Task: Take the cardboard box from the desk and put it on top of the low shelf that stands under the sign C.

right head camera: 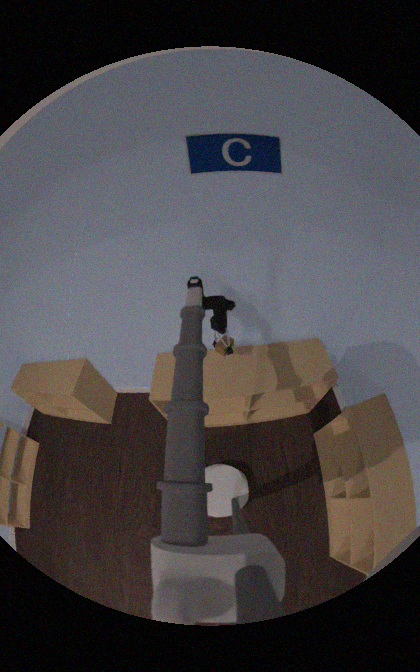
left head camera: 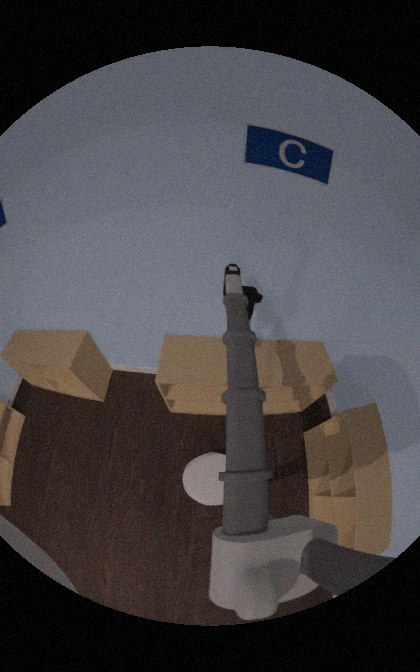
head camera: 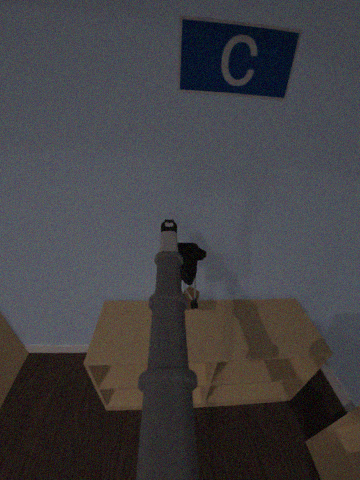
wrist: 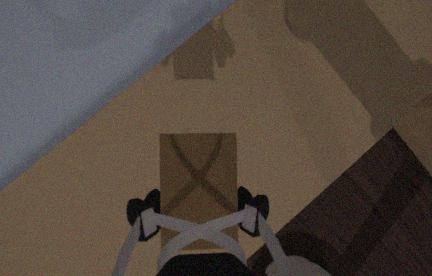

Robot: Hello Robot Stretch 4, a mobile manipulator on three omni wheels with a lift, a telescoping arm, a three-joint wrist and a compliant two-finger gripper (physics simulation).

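Places are measured from the robot's base along level axes (x ahead, y left, z up), in centimetres.
Where they show: gripper, fingertip midpoint: [wrist: 199, 203]; robot's base, origin of the base link: [left head camera: 210, 477].
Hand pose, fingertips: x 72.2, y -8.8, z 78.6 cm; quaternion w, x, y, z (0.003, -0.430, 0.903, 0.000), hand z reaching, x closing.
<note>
Each offset is from my fingertips to the top centre of the thing. Level surfaces: height alone.
The brown cardboard box {dx +1.6, dy -1.3, dz +4.9 cm} [wrist: 199, 160] [right head camera: 226, 344] is between the two black fingertips of my gripper [wrist: 199, 203] [right head camera: 223, 348], which is shut on it. In the head camera view the box is small, beside the arm's end. The low shelf {dz -20.5 cm} [head camera: 125, 330] [left head camera: 195, 352] [right head camera: 250, 367] [wrist: 90, 165] stands against the wall under the blue sign C {dx +22.7, dy -13.7, dz +103.7 cm} [head camera: 205, 60] [left head camera: 262, 147] [right head camera: 205, 152]. The box is above the shelf top; its shadow falls apart from it, nearer the wall. The box's underside is hidden. The desk cannot be made out.
Another wooden shelf [left head camera: 47, 350] [right head camera: 52, 380] stands to the left, and a larger one [left head camera: 370, 450] [right head camera: 392, 445] to the right. The telescoping arm [head camera: 167, 425] hides part of the low shelf. The wall [wrist: 60, 75] runs along its back edge. A white disc [left head camera: 202, 479] [right head camera: 222, 492] shows low down.
</note>
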